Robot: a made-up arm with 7 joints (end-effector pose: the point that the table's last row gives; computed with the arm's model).
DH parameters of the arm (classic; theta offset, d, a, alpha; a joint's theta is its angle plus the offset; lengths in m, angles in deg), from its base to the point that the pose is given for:
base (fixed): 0 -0.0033 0.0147 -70
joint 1: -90 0.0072 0.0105 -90
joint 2: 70 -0.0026 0.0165 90
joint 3: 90 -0.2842 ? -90
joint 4: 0 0.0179 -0.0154 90
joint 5: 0 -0.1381 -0.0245 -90
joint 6: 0 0.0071 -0.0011 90
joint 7: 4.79 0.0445 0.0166 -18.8
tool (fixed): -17.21 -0.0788 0 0
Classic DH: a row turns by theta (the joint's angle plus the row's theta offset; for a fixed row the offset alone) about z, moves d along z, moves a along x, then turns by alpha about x.
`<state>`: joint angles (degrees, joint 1 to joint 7).
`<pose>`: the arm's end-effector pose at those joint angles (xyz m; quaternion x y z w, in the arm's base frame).
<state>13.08 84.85 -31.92 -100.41 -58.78 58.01 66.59</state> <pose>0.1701 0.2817 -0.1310 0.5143 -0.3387 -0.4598 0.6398</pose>
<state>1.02 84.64 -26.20 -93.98 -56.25 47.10 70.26</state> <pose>0.2153 0.2861 -0.0832 0.5125 -0.4222 -0.4243 0.6157</pose>
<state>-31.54 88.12 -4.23 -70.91 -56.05 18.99 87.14</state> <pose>0.2324 0.3068 0.1167 0.4997 -0.6776 -0.2494 0.4785</pose>
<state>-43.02 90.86 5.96 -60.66 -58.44 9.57 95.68</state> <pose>0.1857 0.3215 0.1823 0.4680 -0.7714 -0.1534 0.4030</pose>
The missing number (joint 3, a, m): 0.0256
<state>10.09 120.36 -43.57 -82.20 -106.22 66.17 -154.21</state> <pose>0.1689 0.2880 0.0655 -0.0178 -0.6893 -0.3971 0.6057</pose>
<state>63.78 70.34 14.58 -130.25 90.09 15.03 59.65</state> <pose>0.0153 0.2325 -0.1133 -0.4196 -0.3334 0.4337 0.7244</pose>
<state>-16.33 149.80 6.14 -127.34 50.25 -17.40 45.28</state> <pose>0.1148 0.0640 0.2276 -0.0126 -0.4903 -0.7520 0.4404</pose>
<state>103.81 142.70 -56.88 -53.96 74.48 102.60 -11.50</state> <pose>0.0897 0.4020 0.0838 0.3949 0.9007 0.1766 0.0396</pose>
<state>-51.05 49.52 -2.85 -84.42 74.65 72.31 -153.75</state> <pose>0.3495 0.1515 -0.0506 -0.3898 0.1426 0.9097 0.0132</pose>
